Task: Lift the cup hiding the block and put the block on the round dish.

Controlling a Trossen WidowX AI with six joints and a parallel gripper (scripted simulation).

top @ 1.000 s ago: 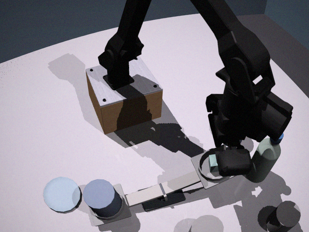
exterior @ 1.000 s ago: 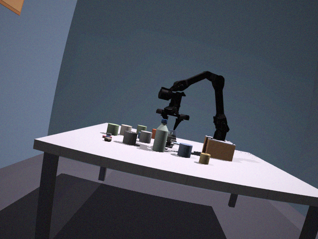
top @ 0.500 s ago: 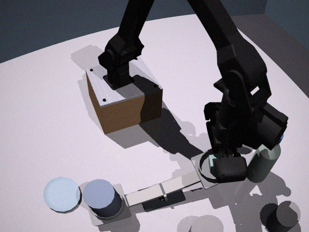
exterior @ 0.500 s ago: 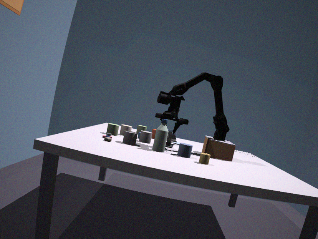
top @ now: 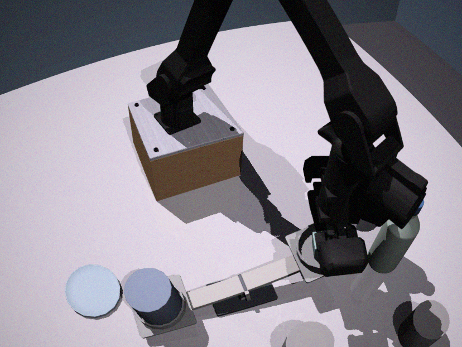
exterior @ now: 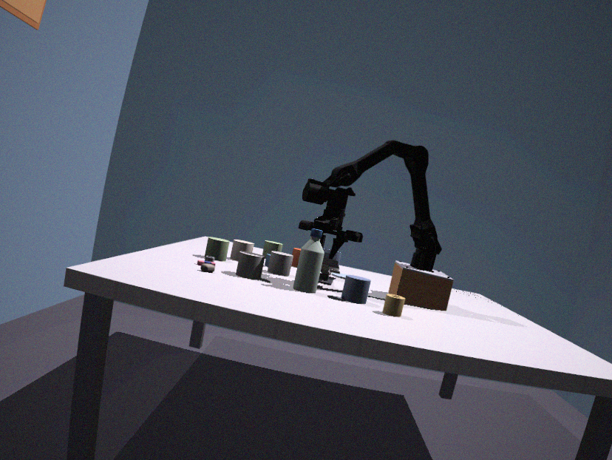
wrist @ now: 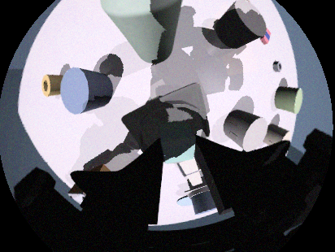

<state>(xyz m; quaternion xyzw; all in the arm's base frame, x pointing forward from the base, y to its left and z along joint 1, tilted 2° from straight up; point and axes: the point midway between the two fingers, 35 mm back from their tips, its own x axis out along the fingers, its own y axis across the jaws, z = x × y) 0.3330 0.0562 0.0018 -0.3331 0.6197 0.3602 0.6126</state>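
My gripper tip is now 33 cm to the left of the round pale-blue dish, 16 cm past it and 8 cm above it. Round my gripper tip: cup 16 cm to the left, 7 cm behind, 5 cm below; grey-green bottle 12 cm to the left, 6 cm ahead, 3 cm above; small balance 12 cm to the right, 6 cm below, 3 cm behind.
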